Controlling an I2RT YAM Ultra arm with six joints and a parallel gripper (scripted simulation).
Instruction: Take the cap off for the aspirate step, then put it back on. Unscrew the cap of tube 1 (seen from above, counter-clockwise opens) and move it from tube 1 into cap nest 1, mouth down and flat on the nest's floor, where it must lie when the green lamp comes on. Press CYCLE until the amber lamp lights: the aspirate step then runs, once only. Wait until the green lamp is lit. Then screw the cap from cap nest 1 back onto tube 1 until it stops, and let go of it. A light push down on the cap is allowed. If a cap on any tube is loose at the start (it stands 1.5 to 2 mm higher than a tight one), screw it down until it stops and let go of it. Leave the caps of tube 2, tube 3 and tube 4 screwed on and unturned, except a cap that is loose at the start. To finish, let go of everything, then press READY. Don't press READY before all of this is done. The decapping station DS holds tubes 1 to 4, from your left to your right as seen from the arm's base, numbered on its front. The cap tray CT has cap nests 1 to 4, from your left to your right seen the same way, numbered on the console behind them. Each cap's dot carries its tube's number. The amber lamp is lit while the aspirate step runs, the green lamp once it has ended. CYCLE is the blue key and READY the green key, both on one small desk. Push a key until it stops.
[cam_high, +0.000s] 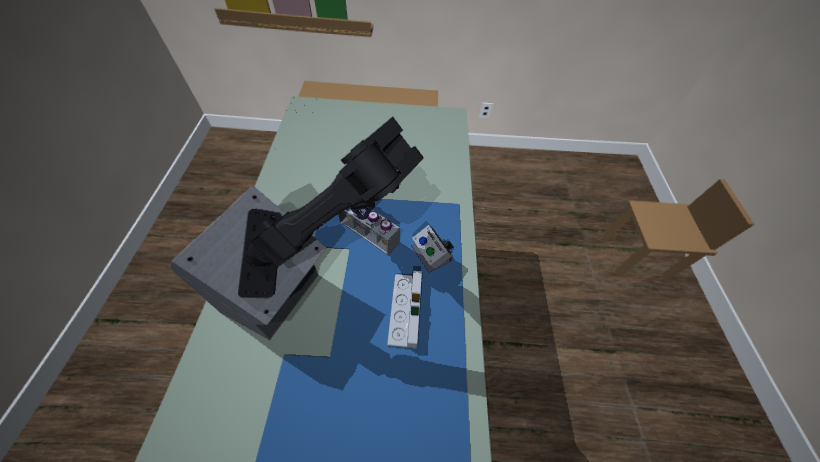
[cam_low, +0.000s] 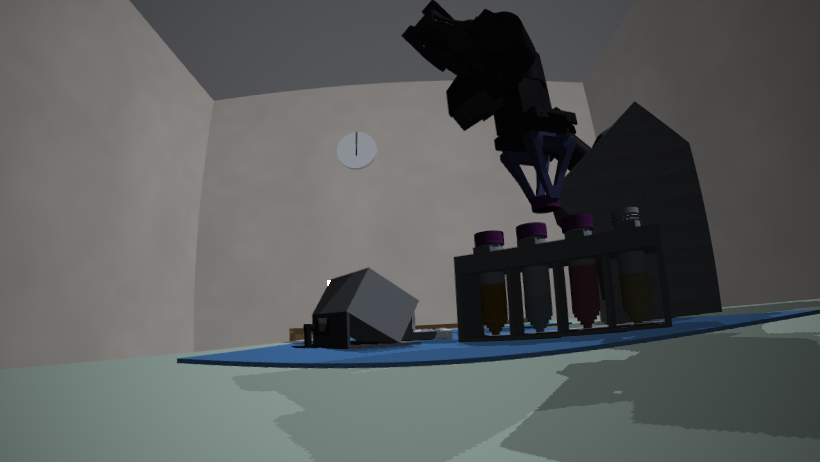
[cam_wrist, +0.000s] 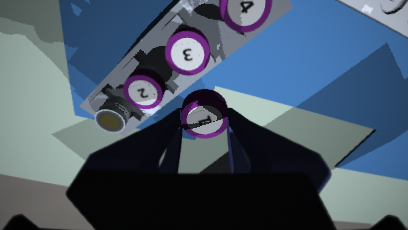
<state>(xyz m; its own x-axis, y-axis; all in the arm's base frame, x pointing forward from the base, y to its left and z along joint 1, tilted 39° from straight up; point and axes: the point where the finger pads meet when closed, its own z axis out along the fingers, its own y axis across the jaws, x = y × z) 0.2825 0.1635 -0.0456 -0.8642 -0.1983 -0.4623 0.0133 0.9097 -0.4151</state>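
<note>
Now: the blue cycle key 18 cm ahead of my hand, 9 cm below it and 8 cm to the right of it. From my hand the other things lie so: green ready key (19 cm ahead, 12 cm to the right, 9 cm below); then key desk (19 cm ahead, 11 cm below, 10 cm to the right); then threaded neck of tube 1 (9 cm to the left, 5 cm below, 3 cm behind).
</note>
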